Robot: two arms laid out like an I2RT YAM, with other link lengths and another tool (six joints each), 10 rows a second.
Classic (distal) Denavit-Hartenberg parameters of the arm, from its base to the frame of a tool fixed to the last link. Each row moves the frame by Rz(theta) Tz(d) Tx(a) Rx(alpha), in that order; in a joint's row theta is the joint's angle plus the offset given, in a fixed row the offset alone. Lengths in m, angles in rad.
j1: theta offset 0, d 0.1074, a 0.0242, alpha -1.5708
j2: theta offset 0, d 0, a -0.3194, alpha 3.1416
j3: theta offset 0.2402, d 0, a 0.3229, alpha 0
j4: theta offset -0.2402, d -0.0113, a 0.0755, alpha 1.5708
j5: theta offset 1.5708, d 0.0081, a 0, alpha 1.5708
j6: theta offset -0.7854, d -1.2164, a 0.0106, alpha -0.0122
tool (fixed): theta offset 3.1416, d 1.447, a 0, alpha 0
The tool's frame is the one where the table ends.
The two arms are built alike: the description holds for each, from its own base.
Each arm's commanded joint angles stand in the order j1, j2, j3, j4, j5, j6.
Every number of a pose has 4 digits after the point.
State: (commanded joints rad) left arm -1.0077 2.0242 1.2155 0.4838 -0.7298 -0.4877; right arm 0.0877 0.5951 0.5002 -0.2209 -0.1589 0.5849
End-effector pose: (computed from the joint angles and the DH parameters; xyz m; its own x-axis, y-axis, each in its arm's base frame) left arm 0.4911 -0.4968 0.1345 -0.0770 0.5315 -0.8436 0.3415 0.8090 0.4785; right arm 0.3578 0.0656 0.2163 -0.2932 0.9456 -0.1411 0.2673 0.2228 0.9375
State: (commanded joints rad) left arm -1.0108 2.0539 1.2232 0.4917 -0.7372 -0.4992; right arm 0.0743 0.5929 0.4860 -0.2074 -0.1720 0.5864
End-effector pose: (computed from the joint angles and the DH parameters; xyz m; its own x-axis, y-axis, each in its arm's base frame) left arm 0.4920 -0.4996 0.1214 -0.0874 0.5329 -0.8416 0.3400 0.8101 0.4777; right arm 0.3584 0.0639 0.2123 -0.2917 0.9468 -0.1361 0.2669 0.2172 0.9389
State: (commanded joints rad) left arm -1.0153 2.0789 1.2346 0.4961 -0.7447 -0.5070; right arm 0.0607 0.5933 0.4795 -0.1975 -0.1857 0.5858
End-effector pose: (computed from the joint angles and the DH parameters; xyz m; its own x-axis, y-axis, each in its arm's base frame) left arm 0.4924 -0.5034 0.1123 -0.0936 0.5341 -0.8402 0.3385 0.8107 0.4776; right arm 0.3594 0.0621 0.2112 -0.2910 0.9474 -0.1333 0.2643 0.2135 0.9405
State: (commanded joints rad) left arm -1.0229 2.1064 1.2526 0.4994 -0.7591 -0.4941; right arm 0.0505 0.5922 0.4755 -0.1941 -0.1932 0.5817
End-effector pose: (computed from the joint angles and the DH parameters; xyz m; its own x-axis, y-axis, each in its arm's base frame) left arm 0.4925 -0.5086 0.1043 -0.0919 0.5505 -0.8297 0.3345 0.8019 0.4950; right arm 0.3597 0.0601 0.2102 -0.2891 0.9477 -0.1351 0.2634 0.2144 0.9406
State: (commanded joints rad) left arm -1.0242 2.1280 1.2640 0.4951 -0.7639 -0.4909; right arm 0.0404 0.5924 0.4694 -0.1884 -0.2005 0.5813
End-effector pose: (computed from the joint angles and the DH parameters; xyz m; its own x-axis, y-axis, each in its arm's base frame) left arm 0.4936 -0.5105 0.0948 -0.0976 0.5637 -0.8202 0.3353 0.7946 0.5062; right arm 0.3603 0.0581 0.2082 -0.2863 0.9488 -0.1332 0.2646 0.2119 0.9408
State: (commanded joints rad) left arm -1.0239 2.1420 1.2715 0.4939 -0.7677 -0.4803; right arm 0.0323 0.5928 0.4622 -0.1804 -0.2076 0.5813
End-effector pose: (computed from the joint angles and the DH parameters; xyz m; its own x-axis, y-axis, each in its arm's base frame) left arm 0.4949 -0.5111 0.0889 -0.0987 0.5777 -0.8103 0.3348 0.7860 0.5197; right arm 0.3608 0.0568 0.2060 -0.2850 0.9495 -0.1312 0.2646 0.2095 0.9413
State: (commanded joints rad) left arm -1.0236 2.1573 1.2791 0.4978 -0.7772 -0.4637; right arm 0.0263 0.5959 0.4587 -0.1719 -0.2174 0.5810
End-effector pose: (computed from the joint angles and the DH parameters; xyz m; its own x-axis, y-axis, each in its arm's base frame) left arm 0.4969 -0.5108 0.0835 -0.0979 0.5939 -0.7986 0.3287 0.7767 0.5373; right arm 0.3618 0.0569 0.2054 -0.2880 0.9489 -0.1291 0.2621 0.2078 0.9424
